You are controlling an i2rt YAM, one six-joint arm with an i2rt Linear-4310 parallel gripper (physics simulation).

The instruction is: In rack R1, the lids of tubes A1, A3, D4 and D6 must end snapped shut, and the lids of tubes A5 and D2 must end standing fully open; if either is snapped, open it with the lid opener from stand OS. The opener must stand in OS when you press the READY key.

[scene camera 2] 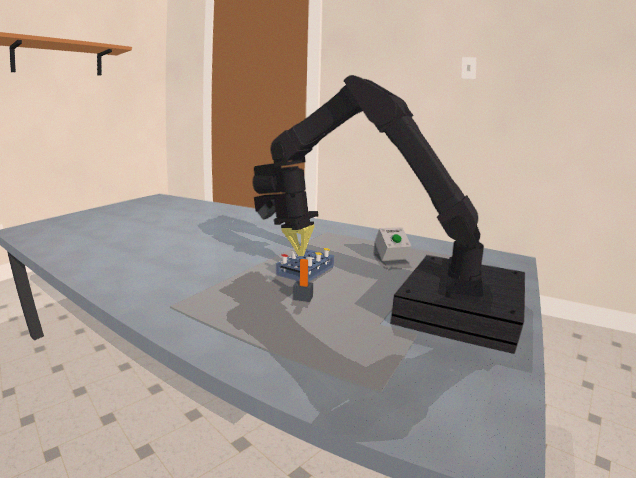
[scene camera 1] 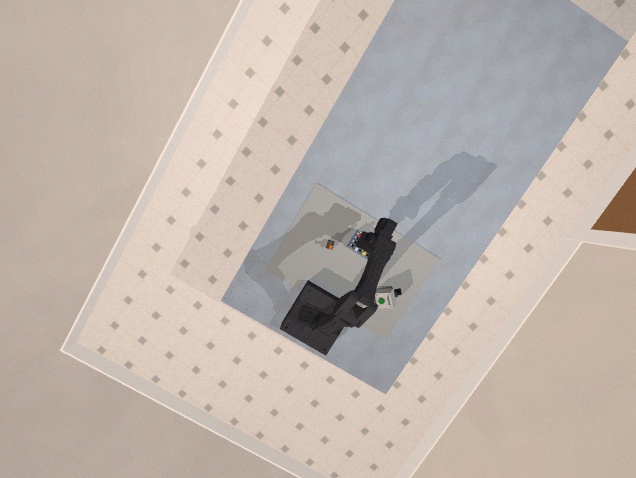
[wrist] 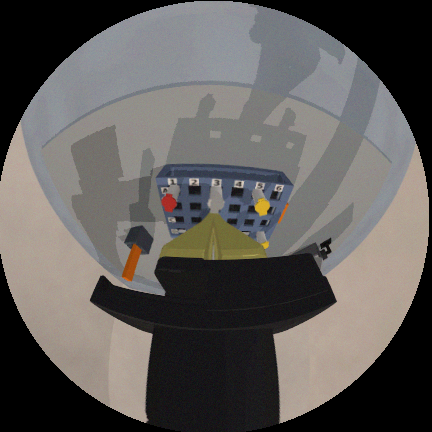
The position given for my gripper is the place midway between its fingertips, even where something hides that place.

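Grey mat [wrist: 103,166] in sight. My gripper [scene camera 2: 301,255] [wrist: 212,216] shut, touches a white tube lid.
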